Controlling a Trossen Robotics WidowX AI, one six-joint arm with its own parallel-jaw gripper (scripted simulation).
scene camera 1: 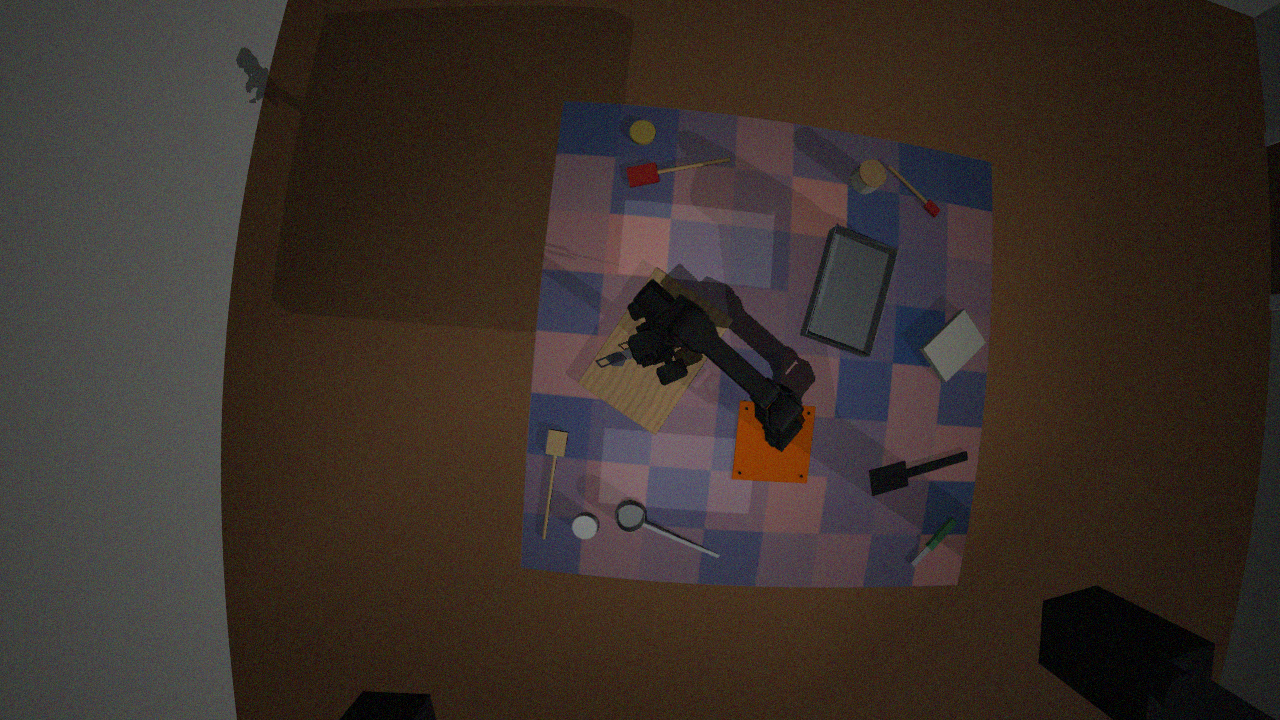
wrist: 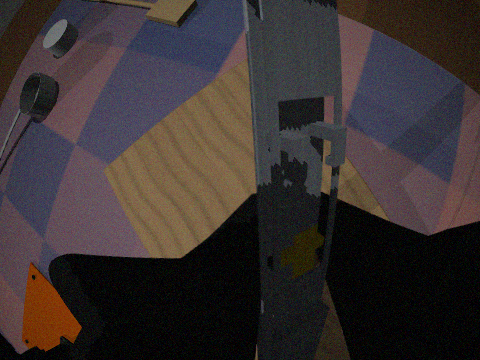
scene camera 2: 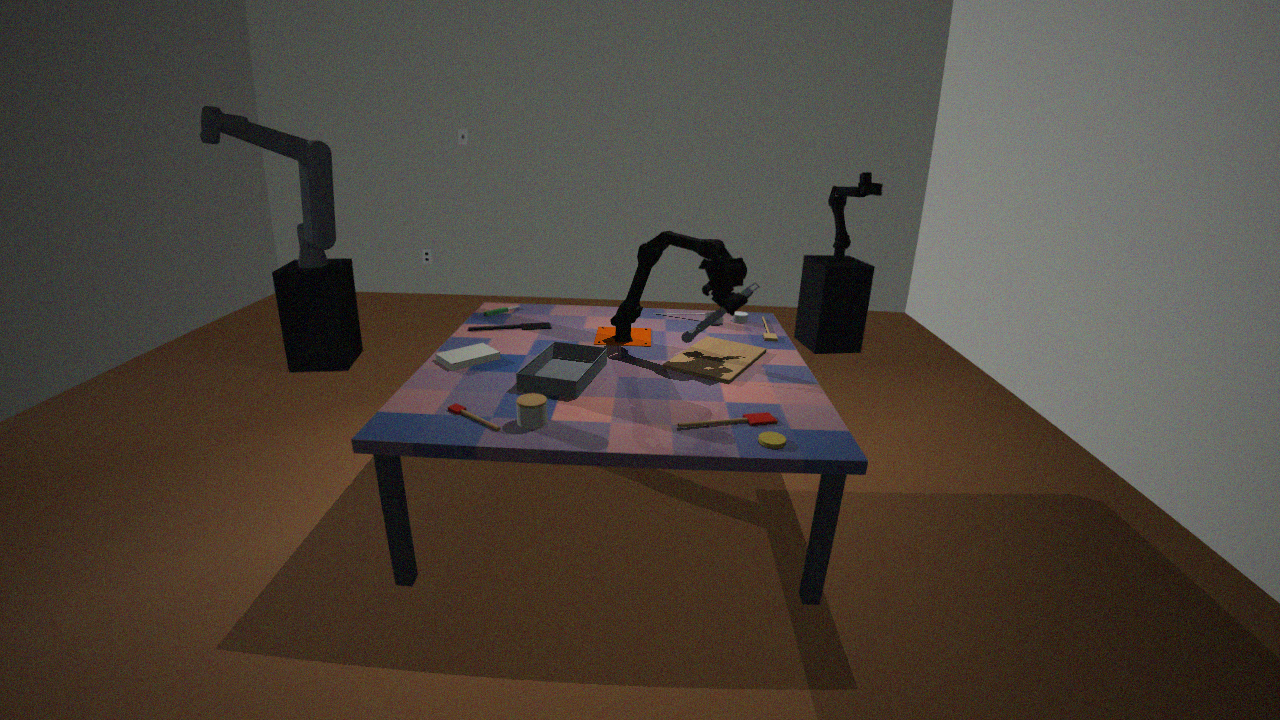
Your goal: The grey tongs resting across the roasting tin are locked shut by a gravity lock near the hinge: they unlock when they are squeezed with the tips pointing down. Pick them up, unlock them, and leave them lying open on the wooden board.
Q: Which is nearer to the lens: the white block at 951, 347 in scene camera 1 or the wooden spatula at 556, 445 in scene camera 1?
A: The wooden spatula.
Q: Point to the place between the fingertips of my gripper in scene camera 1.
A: At 641, 350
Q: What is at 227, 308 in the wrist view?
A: My gripper.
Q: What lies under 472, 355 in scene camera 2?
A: A white block.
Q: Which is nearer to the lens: the wooden spatula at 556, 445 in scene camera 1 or the black spatula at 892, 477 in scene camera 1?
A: The wooden spatula.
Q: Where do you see a wooden board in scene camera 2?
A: At 721, 360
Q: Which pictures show the white block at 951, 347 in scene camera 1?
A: Scene camera 1 and scene camera 2 only.
